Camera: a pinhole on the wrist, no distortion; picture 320 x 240 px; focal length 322.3 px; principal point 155.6 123.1 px. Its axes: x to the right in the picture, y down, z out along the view. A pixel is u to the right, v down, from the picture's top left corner.
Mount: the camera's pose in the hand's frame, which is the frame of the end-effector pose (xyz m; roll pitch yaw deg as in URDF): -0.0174 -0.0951 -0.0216 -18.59 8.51 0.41
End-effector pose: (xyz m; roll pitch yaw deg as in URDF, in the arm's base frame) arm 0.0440 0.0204 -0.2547 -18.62 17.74 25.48
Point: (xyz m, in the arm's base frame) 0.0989 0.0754 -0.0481
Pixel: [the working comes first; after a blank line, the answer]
In the camera's frame: -0.0109 -0.0290 0.2419

141.1 84.5
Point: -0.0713 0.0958 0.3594
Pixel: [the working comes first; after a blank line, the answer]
In the camera's frame: -0.3229 -0.1486 0.5314

outside the picture
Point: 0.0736 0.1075 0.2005
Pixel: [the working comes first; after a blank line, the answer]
In the camera's frame: -0.1293 -0.1334 0.4383

60.6 25.0
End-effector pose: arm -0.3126 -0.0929 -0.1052 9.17 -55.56 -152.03
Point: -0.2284 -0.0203 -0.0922
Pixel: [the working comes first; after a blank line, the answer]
In the camera's frame: -0.0501 0.0453 0.1365

37.2 230.1
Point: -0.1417 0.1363 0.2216
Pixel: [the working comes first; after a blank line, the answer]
In the camera's frame: 0.0753 -0.1086 0.4383

210.9 43.2
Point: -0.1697 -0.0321 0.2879
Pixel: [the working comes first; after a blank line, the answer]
In the camera's frame: 0.1984 0.0266 0.4296

304.5 143.1
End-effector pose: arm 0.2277 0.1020 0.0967 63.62 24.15 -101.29
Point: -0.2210 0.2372 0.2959
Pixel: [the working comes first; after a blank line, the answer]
In the camera's frame: -0.1793 -0.1233 0.4766

34.3 39.7
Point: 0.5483 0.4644 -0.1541
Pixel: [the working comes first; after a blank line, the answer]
In the camera's frame: -0.2044 -0.0148 -0.4364

behind the camera
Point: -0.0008 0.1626 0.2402
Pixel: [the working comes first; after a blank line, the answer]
In the camera's frame: -0.0961 0.0088 0.2955

50.8 132.7
